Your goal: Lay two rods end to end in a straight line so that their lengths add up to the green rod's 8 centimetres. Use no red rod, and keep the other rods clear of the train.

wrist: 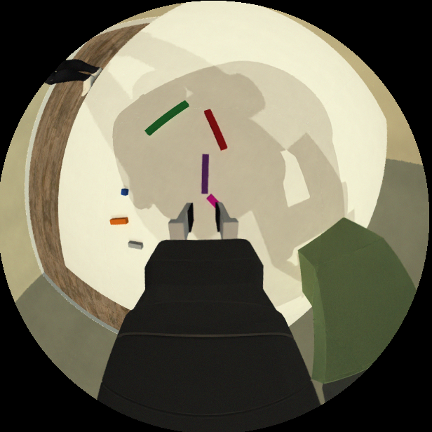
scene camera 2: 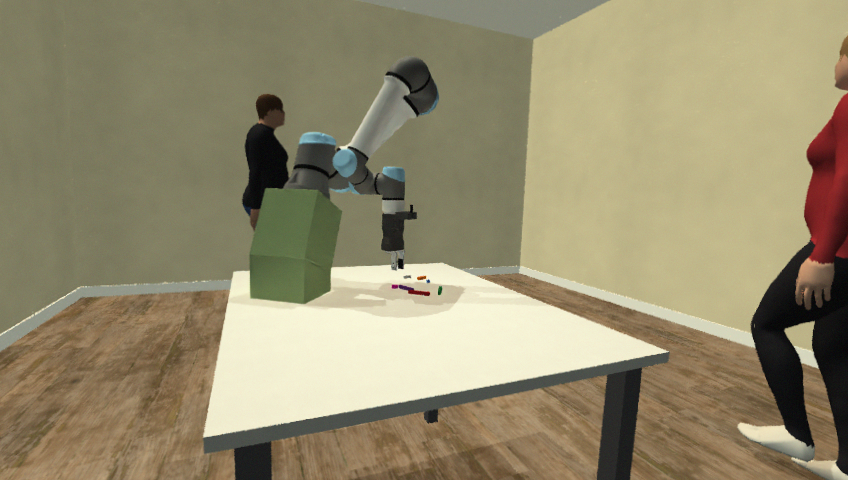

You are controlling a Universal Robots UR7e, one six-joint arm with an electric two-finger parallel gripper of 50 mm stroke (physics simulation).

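Seen in the pictures: gripper, fingertip midpoint: (scene camera 2: 397, 269); arm's base at its link origin: (scene camera 2: 305, 200).
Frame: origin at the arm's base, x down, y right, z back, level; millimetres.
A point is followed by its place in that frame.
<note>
My gripper (scene camera 2: 397, 266) {x 228, y 40, z -302 mm} (wrist: 204, 211) is open and empty, above the table. A purple rod (scene camera 2: 406, 287) {x 282, y 84, z -323 mm} (wrist: 205, 174) lies flat, running up and down in the wrist view. A short magenta rod (scene camera 2: 394, 286) {x 285, y 52, z -290 mm} (wrist: 212, 200) lies close to its near end, turned at an angle to it, not in line. Its lower part is hidden behind the right finger in the wrist view; a thin gap seems to part the two rods. The green rod (scene camera 2: 439, 290) {x 281, y 151, z -415 mm} (wrist: 167, 118) lies slanted at the upper left in the wrist view.
A red rod (scene camera 2: 418, 292) {x 284, y 151, z -342 mm} (wrist: 215, 130) lies beyond the purple rod's far end. A blue cube-like rod (scene camera 2: 427, 280) {x 283, y -8, z -432 mm} (wrist: 125, 192), an orange rod (scene camera 2: 421, 277) {x 283, y -66, z -428 mm} (wrist: 119, 221) and a grey rod (scene camera 2: 407, 276) {x 284, y -96, z -382 mm} (wrist: 135, 245) lie left in the wrist view. A green pedestal (scene camera 2: 285, 243) {x 122, y 135, z 64 mm} (wrist: 362, 305) carries the arm.
</note>
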